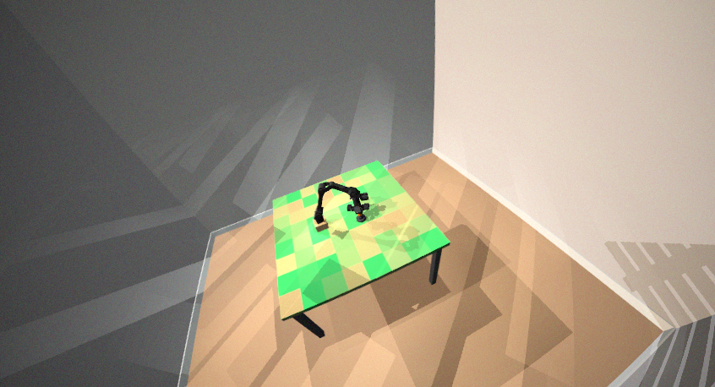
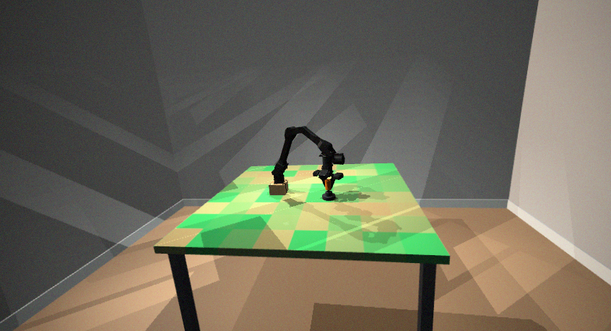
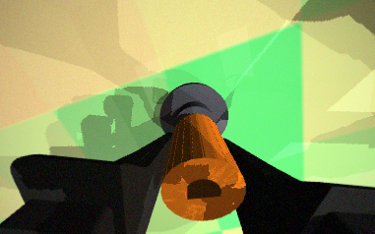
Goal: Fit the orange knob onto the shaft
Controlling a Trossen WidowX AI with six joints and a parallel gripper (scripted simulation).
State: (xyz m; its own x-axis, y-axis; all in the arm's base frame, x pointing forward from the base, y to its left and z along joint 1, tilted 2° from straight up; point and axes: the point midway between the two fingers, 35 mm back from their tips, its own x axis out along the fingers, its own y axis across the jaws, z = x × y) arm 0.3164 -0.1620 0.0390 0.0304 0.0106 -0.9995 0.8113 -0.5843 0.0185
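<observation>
My gripper tip is now 4 cm above the round pedestal. Round my gripper tip: orange knob: 2 cm above.
</observation>
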